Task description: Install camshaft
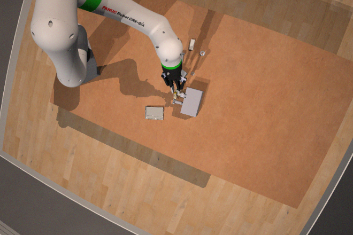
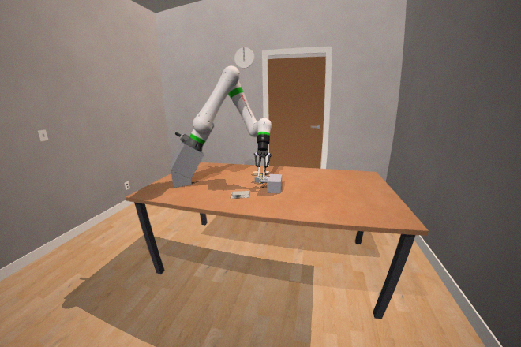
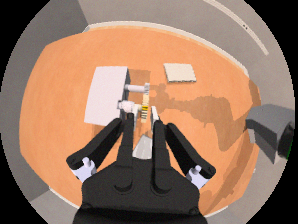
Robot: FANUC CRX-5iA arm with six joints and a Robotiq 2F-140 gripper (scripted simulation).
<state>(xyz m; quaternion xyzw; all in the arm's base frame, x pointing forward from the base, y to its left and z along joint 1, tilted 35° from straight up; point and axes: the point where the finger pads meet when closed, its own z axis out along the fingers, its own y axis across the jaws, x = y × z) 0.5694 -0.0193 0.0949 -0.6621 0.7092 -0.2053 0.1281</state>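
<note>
My hand is 10 mm short of the crank gear, 70 mm to the left of it and 40 mm above it. Also, from my hand: grey block: 30 mm behind, 80 mm to the left, 90 mm below; then flat grey plate: 90 mm behind, 190 mm to the right, 100 mm below; then bolt: 60 mm behind, 190 mm to the left, 90 mm below.
</note>
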